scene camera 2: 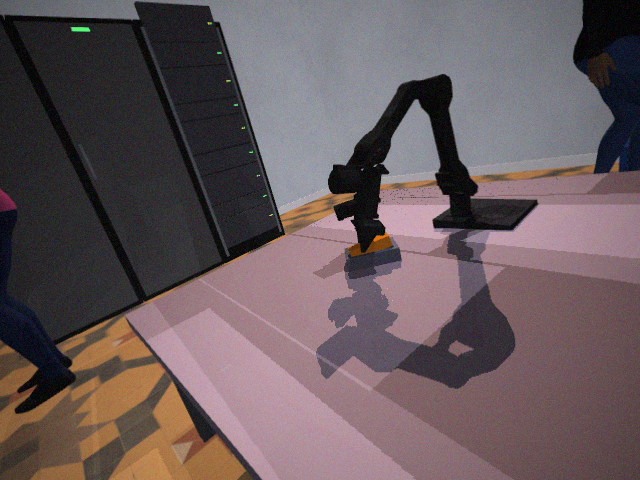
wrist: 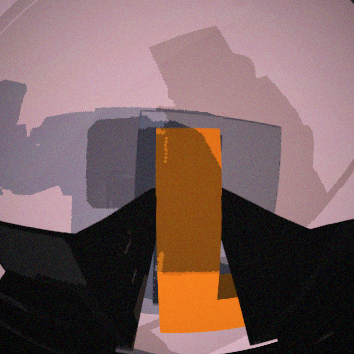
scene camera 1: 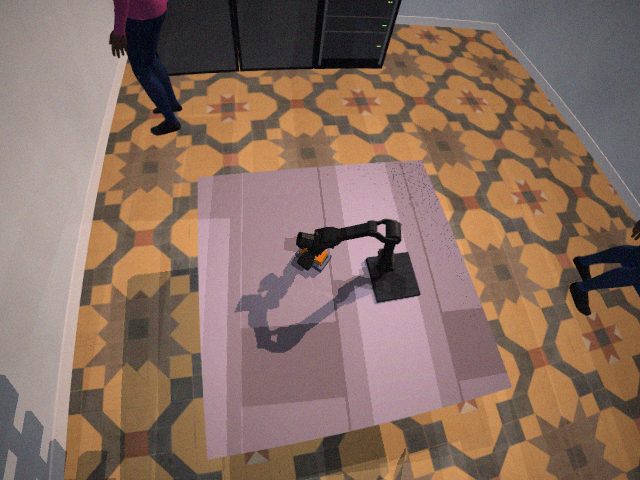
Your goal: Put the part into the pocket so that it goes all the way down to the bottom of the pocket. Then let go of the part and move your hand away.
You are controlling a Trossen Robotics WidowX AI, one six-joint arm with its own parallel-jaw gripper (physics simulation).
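Places are measured from the arm's base along level axes (x down, y ahead, z right), in centimetres.
Pixels of known places: gripper, fingertip midpoint: [scene camera 2: 361,250] [wrist: 186,195] [scene camera 1: 308,253]; arm's base, link origin: [scene camera 2: 460,213] [scene camera 1: 383,266].
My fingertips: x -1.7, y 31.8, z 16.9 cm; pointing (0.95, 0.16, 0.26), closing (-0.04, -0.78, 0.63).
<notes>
Ahead of a thing's pixels: the offset from my fingertips to its top centre. Level surfaces: height alone.
An orange part @(dx -2.9, dy -2.6, dz -0.8 cm) [scene camera 1: 321,257] [scene camera 2: 383,242] [wrist: 188,210] is between the two black fingers of my gripper [wrist: 186,195], which is shut on it. In the wrist view the part is a long bar with a short side arm at its near end. It stands over the grey block with the pocket @(dx +0.5, dy -2.7, dz -1.0 cm) [scene camera 1: 320,268] [scene camera 2: 383,257] [wrist: 250,160] and rises above the block's rim. The fingers and the part hide most of the pocket, so how deep the part sits cannot be told. The gripper also shows low at the block in scene camera 2 [scene camera 2: 367,248].
The block rests on a pink table top @(dx +4.1 cm) [scene camera 1: 289,372] [scene camera 2: 268,330]. The arm's black base plate [scene camera 1: 398,284] [scene camera 2: 501,214] stands to the right of the block in both scene views. Shadows of the arm fall across the table. Dark cabinets and people stand beyond the table.
</notes>
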